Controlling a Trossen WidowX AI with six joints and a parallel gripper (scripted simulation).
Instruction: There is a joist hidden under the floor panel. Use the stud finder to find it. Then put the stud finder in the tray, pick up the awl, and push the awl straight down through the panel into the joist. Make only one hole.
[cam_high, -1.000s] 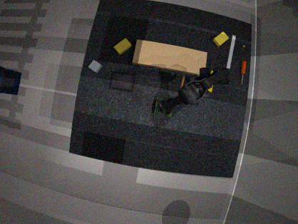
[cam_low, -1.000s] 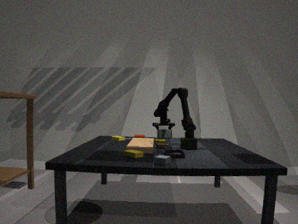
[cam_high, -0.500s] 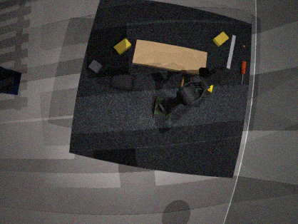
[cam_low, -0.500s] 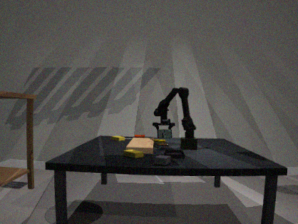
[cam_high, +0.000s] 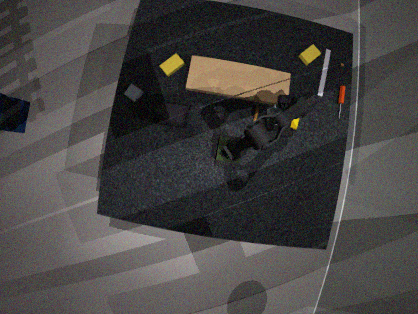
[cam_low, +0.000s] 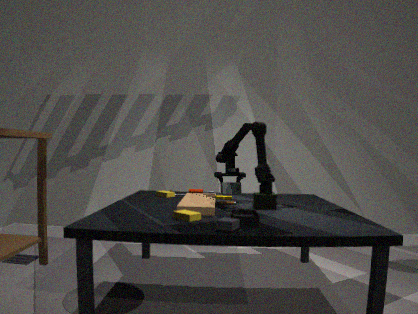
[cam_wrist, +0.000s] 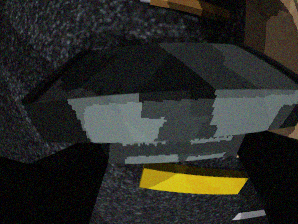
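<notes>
My gripper tip is now 1 cm to the right of the dark grey stud finder and 1 cm short of it. Round my gripper tip: white bar: 38 cm ahead, 21 cm to the right, 8 cm below; then yellow bar: 10 cm to the right, 8 cm ahead, 7 cm below; then awl: 10 cm to the left, 7 cm below, 3 cm behind.
</notes>
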